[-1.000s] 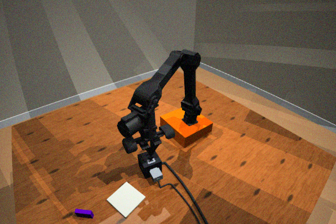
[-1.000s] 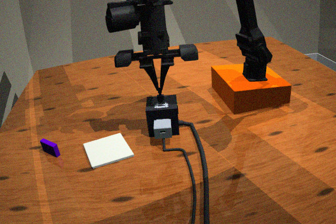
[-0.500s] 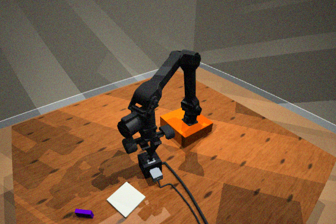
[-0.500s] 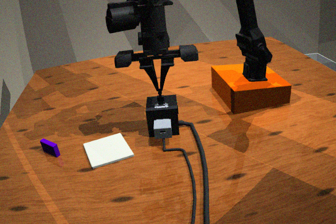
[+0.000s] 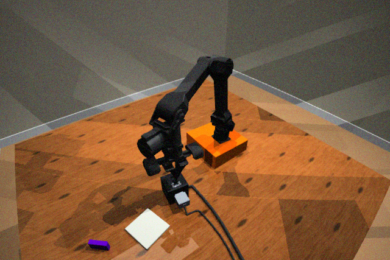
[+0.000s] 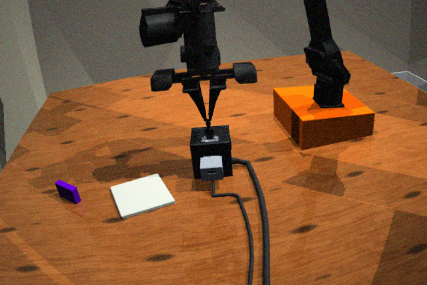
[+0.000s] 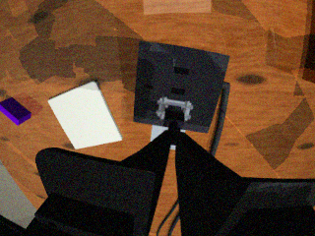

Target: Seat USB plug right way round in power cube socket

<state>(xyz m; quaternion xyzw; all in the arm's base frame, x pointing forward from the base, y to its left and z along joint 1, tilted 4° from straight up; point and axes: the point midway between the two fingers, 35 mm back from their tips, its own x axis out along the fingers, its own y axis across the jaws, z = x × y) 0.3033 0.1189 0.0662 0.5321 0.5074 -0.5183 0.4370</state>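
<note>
My gripper tip is 2 cm above the dark USB plug. Also, from my gripper tip: silver-framed socket (5 cm below); white pad (15 cm ahead, 5 cm to the left, 11 cm below); purple block (30 cm ahead, 4 cm to the left, 10 cm below).
</note>
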